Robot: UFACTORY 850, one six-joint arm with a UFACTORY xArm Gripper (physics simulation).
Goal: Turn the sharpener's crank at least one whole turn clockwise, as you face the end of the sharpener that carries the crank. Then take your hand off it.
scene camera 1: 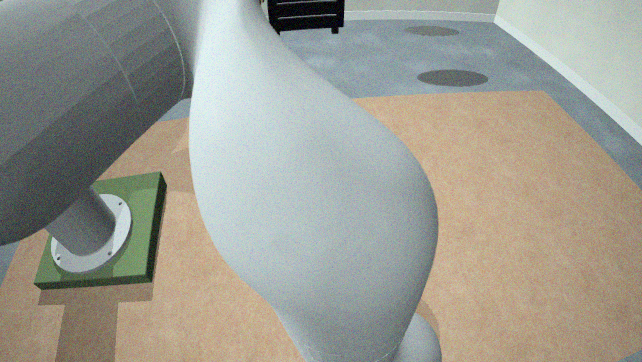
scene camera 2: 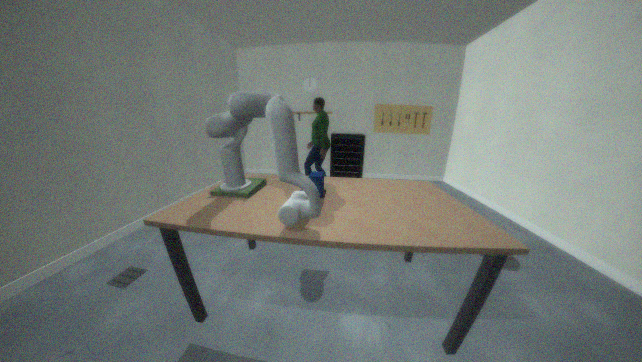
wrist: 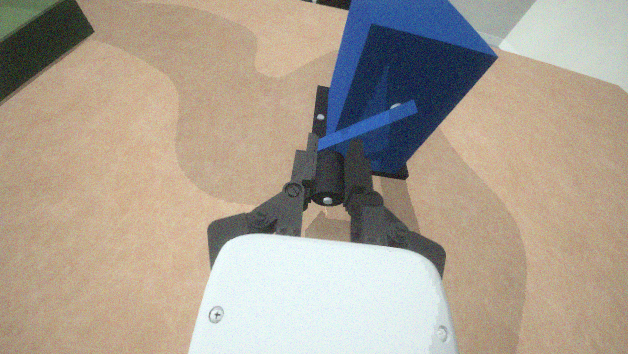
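Note:
The blue sharpener (scene camera 2: 317,177) (wrist: 440,80) stands upright on a black base (wrist: 321,102). Its end with the crank faces the wrist camera. The blue crank arm (wrist: 372,123) slants from its pivot at upper right down to the left, ending at a black cylindrical handle (wrist: 328,177). My gripper (wrist: 331,149) is shut on this handle, one dark finger on each side of it. The fingertips reach up beside the lower end of the crank arm. In scene camera 2 the arm hides the fingers and handle. The sharpener does not show in scene camera 1, where the arm fills the middle.
The arm's green base plate (scene camera 1: 140,245) (scene camera 2: 257,185) (wrist: 47,42) lies at the left of the wooden table (scene camera 1: 525,200) (scene camera 2: 410,215) (wrist: 100,200). A person in a green top (scene camera 2: 320,131) and a black cabinet (scene camera 1: 307,22) (scene camera 2: 347,156) stand beyond the table.

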